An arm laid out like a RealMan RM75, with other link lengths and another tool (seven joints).
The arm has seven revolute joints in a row. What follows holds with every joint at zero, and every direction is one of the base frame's. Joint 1 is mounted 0.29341 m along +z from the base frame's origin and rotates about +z. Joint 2 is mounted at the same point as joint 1 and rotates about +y. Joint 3 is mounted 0.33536 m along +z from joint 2 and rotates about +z. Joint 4 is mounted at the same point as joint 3 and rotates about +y. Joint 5 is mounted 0.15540 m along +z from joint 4 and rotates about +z. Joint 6 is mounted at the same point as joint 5 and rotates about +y. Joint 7 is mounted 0.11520 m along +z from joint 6 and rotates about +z. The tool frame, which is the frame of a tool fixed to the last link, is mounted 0.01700 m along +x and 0.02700 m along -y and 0.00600 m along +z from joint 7; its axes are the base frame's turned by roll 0.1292, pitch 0.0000 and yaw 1.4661 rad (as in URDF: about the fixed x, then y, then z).
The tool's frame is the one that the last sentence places.
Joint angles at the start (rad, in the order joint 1, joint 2, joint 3, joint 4, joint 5, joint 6, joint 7):
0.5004 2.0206 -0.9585 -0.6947 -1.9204 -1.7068 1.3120
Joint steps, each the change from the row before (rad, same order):
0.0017 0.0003 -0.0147 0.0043 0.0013 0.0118 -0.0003
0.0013 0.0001 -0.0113 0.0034 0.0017 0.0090 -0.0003
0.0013 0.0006 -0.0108 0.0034 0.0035 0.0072 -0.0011
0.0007 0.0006 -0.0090 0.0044 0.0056 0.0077 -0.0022
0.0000 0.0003 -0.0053 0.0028 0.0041 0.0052 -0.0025
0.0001 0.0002 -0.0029 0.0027 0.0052 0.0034 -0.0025
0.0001 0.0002 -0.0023 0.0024 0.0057 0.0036 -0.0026
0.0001 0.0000 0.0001 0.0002 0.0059 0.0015 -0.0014
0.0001 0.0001 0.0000 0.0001 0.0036 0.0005 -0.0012
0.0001 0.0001 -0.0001 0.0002 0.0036 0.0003 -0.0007
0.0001 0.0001 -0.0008 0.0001 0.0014 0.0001 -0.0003
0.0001 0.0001 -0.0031 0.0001 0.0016 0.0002 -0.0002
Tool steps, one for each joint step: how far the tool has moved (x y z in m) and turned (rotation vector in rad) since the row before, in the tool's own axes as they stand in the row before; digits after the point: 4 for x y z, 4 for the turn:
-0.0003 -0.0006 0.0019 0.0094 0.0029 0.0000
-0.0002 -0.0004 0.0014 0.0067 0.0020 -0.0001
-0.0001 -0.0001 0.0016 0.0038 0.0028 -0.0011
-0.0001 -0.0001 0.0014 0.0009 0.0001 -0.0003
-0.0001 -0.0002 0.0008 0.0001 -0.0011 -0.0008
-0.0002 0.0001 0.0005 -0.0028 -0.0018 -0.0006
-0.0003 0.0002 0.0004 -0.0034 -0.0028 -0.0008
-0.0005 0.0006 -0.0001 -0.0050 -0.0037 -0.0013
-0.0002 0.0004 0.0000 -0.0033 -0.0018 -0.0013
-0.0002 0.0004 0.0001 -0.0033 -0.0015 -0.0007
0.0000 0.0002 0.0001 -0.0009 0.0001 -0.0005
0.0002 0.0001 0.0004 0.0001 0.0019 -0.0009

